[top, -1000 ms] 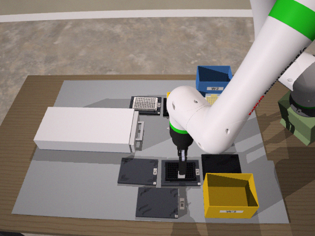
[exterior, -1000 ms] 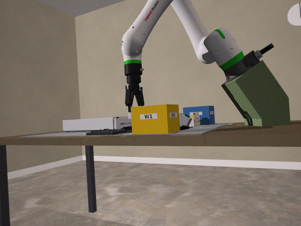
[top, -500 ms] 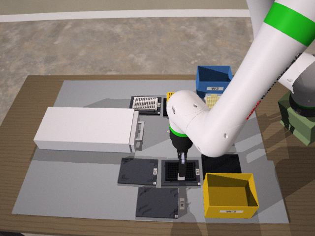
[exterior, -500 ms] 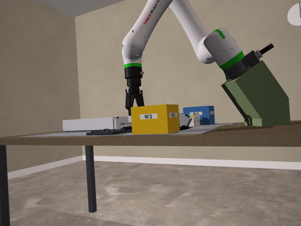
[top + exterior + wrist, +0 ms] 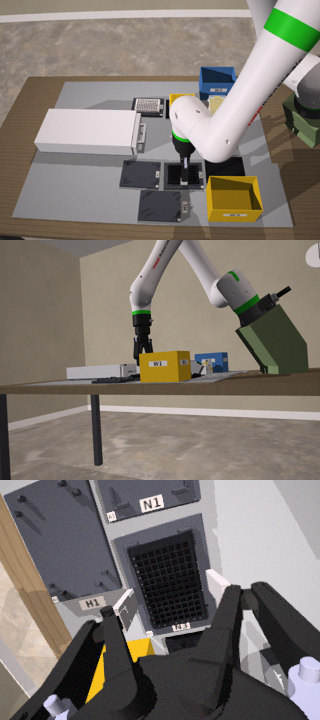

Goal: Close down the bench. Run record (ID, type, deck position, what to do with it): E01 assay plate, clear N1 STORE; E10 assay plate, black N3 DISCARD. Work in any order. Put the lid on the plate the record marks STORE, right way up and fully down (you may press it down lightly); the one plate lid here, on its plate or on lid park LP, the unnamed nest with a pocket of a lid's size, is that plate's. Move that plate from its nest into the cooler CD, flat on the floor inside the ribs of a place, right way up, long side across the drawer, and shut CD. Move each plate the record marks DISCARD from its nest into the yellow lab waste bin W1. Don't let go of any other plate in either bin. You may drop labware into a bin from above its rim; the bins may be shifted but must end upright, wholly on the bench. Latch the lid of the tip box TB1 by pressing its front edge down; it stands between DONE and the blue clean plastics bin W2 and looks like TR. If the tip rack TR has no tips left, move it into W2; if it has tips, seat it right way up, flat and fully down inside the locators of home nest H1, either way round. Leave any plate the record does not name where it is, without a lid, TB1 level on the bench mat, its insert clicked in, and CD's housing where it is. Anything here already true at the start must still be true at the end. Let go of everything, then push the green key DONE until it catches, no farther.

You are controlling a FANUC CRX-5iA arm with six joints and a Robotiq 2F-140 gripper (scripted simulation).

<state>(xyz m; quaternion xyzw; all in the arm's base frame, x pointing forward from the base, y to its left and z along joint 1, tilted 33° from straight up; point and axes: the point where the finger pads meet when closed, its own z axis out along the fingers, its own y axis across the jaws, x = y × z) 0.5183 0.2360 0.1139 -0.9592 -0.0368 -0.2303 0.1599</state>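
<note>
The black plate lies 40 mm below my hand. From my hand the other things lie so: black lid park (170 mm behind, 60 mm to the right, 50 mm below); home nest H1 (150 mm to the left, 70 mm ahead, 50 mm below); nest N3 (50 mm below).
</note>
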